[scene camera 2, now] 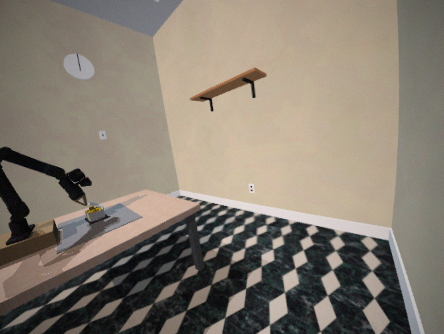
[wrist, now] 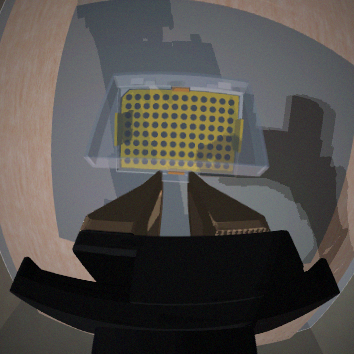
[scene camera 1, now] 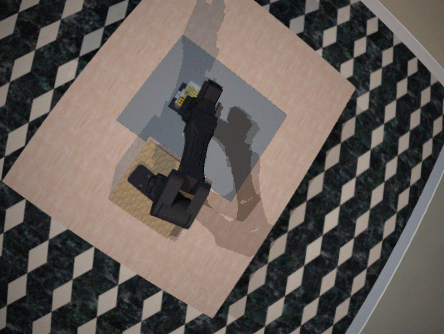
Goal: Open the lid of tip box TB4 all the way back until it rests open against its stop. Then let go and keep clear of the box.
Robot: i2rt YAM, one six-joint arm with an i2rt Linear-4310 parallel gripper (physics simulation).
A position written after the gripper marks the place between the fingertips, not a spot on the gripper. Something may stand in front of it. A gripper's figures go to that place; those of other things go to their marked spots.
The gripper (wrist: 174, 177): 0.13 m from the lens. A clear lid (wrist: 176, 122) is 0.12 m from the lens. A grey mat (wrist: 295, 80) is 0.30 m from the lens. The marked spots on the clear lid and the grey mat are 0.22 m apart.
